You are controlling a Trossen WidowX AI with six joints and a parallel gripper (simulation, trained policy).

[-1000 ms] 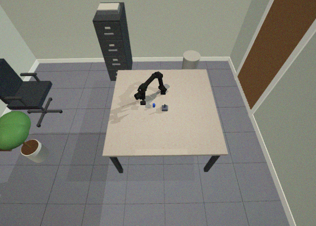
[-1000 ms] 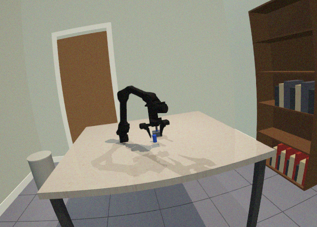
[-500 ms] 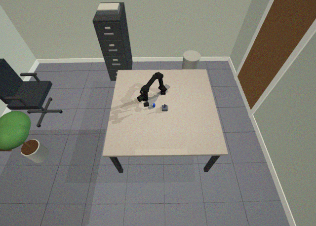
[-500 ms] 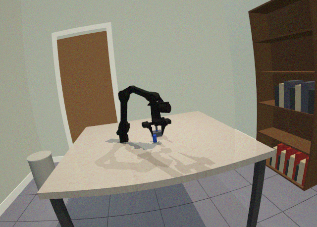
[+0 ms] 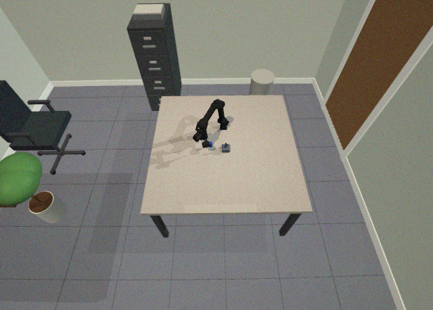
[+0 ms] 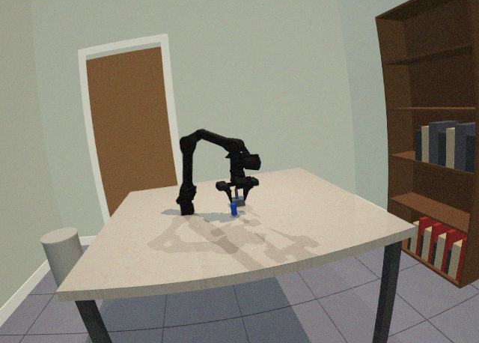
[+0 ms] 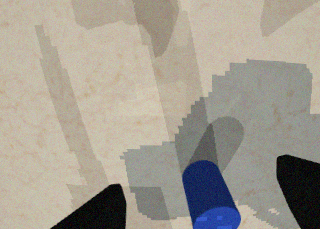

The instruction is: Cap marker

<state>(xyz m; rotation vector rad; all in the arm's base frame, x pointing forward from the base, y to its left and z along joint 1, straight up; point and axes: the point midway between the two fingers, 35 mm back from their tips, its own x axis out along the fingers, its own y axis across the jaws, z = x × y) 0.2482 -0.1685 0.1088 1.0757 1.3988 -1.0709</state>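
The blue cap lies 20 mm behind my gripper tip, 50 mm to the left of it and 50 mm below it. Round my gripper tip: grey holder block (20 mm ahead, 180 mm to the left, 60 mm below).
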